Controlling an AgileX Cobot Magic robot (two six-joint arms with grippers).
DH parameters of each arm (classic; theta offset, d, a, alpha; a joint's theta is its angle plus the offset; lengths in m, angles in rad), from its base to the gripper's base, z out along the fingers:
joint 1: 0 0.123 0 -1.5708
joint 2: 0.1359 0 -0.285 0
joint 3: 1.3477 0 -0.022 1.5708
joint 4: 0 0.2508 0 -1.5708
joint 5: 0 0 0.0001 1.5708
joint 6: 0 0.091 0 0
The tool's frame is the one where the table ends.
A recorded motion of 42 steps. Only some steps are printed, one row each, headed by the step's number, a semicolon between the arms.
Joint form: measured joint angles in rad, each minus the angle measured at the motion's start. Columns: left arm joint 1, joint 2, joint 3, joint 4, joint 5, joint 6; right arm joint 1, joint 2, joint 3, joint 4, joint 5, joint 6.
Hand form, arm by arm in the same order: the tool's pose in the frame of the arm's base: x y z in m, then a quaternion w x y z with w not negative. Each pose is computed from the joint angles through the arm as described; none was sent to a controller.
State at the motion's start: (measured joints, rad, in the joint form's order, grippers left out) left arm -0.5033 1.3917 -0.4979 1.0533 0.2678 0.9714; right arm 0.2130 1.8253 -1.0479 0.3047 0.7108 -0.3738
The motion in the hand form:
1: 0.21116 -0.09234 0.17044 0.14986 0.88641 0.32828 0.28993; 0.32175 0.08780 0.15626 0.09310 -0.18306 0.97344 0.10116
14: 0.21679 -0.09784 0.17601 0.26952 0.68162 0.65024 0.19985; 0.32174 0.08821 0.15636 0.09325 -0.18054 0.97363 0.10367
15: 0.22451 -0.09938 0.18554 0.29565 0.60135 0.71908 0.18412; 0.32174 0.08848 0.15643 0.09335 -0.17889 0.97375 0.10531
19: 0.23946 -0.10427 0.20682 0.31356 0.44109 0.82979 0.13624; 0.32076 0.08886 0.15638 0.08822 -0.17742 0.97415 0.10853
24: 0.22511 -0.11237 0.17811 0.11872 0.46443 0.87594 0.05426; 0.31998 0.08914 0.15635 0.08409 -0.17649 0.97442 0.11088
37: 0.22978 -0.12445 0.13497 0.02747 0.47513 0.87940 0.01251; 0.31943 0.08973 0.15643 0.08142 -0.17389 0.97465 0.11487
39: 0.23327 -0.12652 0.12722 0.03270 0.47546 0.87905 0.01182; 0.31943 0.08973 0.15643 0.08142 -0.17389 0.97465 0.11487
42: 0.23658 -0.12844 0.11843 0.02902 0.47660 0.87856 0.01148; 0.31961 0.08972 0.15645 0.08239 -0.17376 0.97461 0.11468
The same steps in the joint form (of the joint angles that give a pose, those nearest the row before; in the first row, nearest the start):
1: 0.0000 0.0006 -0.0015 -0.0043 0.0000 -0.0001; 0.0000 0.0000 0.0000 0.0000 -0.0018 0.0000
14: 0.0000 0.0061 -0.0300 -0.0378 -0.0226 -0.7876; 0.0000 0.0000 0.0000 0.0071 -0.0018 0.0000
15: 0.0000 0.0061 -0.0704 -0.0424 0.0100 -0.9919; 0.0000 0.0000 0.0000 0.0118 -0.0017 0.0000
19: 0.0000 0.0153 -0.1857 -0.2750 0.1188 -1.1465; 0.0000 0.0000 0.0000 0.0180 0.0091 0.0000
24: 0.0000 0.1196 -0.2436 -0.8705 0.3911 -0.6315; 0.0000 0.0000 0.0000 0.0223 0.0178 0.0000
37: -0.0020 0.3029 -0.2664 -1.0123 0.4056 -0.5173; 0.0000 0.0000 0.0000 0.0320 0.0238 -0.0008
39: -0.0020 0.3334 -0.2669 -1.0123 0.3650 -0.5174; 0.0000 0.0000 0.0000 0.0320 0.0238 -0.0008
42: -0.0020 0.3709 -0.2729 -1.0123 0.3409 -0.5156; 0.0000 0.0000 0.0000 0.0320 0.0218 -0.0008

